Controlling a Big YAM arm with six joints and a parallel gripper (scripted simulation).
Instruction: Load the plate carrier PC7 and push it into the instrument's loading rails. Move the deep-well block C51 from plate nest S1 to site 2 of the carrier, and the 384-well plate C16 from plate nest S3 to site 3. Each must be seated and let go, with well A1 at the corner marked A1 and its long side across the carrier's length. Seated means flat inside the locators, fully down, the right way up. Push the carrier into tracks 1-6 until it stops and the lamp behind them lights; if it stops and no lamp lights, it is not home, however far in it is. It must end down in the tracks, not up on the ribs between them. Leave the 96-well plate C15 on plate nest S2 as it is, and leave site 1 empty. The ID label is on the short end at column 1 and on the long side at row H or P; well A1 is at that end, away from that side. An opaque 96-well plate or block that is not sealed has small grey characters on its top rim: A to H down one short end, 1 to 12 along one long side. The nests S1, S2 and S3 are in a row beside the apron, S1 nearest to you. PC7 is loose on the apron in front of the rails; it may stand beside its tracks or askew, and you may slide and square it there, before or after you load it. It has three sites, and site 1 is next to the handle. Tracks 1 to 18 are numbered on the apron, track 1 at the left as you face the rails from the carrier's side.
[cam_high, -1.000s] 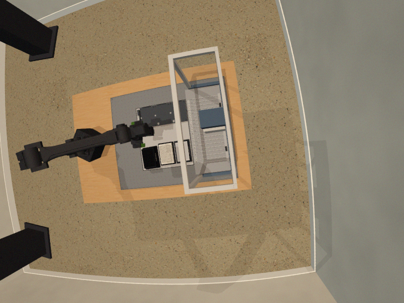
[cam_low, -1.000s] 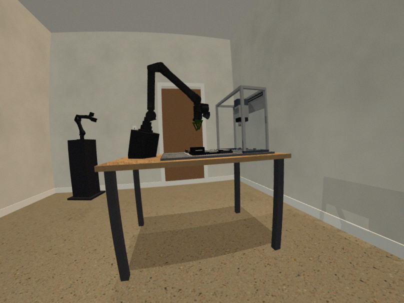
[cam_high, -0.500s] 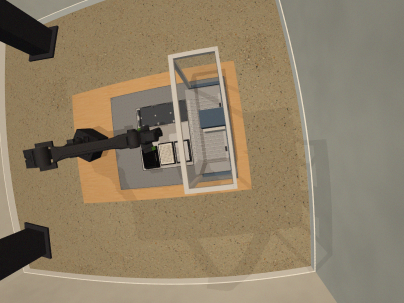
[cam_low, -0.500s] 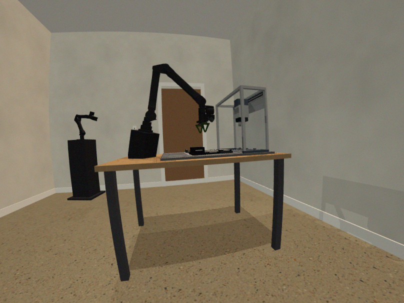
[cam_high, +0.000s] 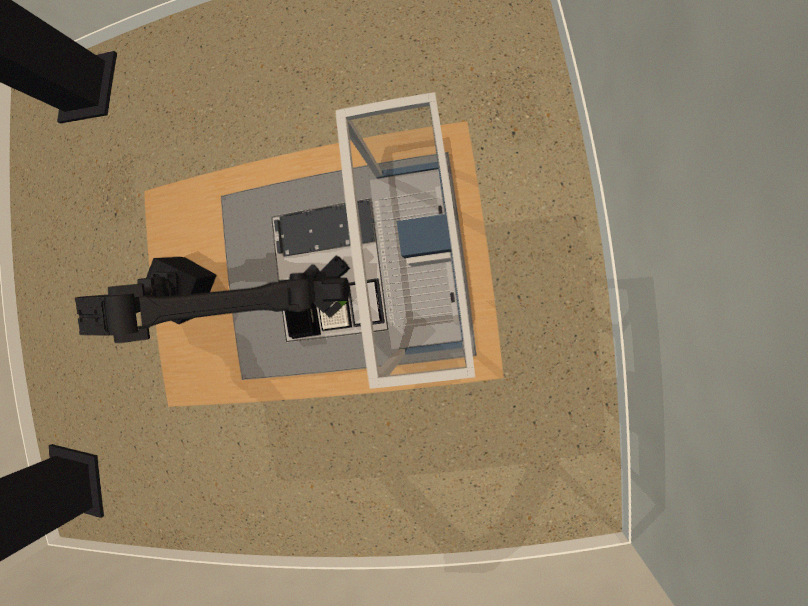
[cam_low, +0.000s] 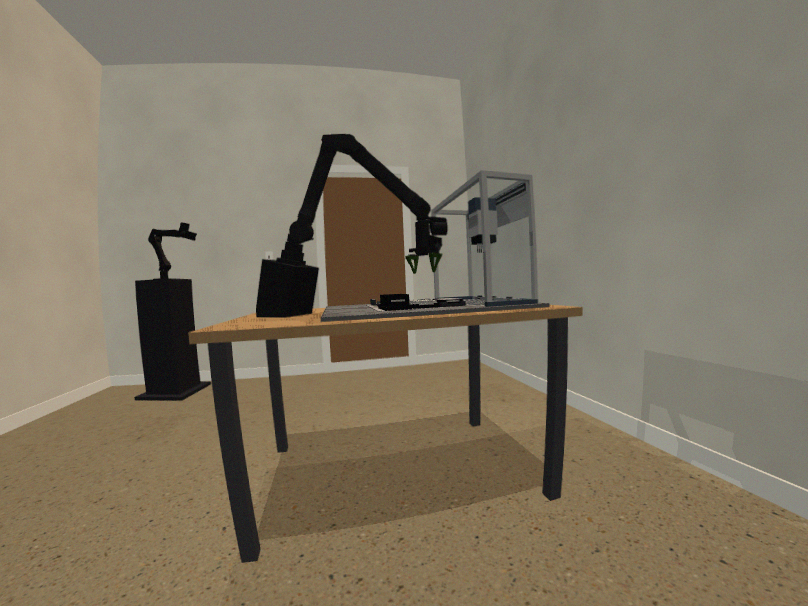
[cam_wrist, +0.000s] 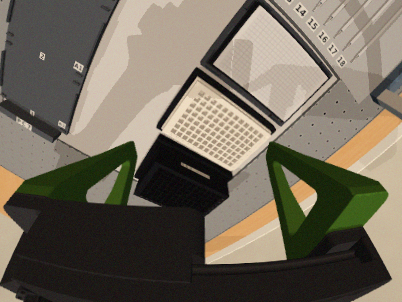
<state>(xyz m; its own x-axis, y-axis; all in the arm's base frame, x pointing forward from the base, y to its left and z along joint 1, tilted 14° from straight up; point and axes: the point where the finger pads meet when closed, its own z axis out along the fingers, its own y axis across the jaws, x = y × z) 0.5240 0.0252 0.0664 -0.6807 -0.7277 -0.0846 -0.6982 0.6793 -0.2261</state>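
Right now my hand is 14 cm above the nest S3, 8 cm short of it and 3 cm to the left of it. From my hand the other things lie so: dark carrier PC7: 20 cm to the left, 13 cm below, 6 cm behind; black nest: 14 cm below, 13 cm behind, 8 cm to the right; white 96-well plate C15: 12 cm below, 5 cm to the right, 2 cm behind.
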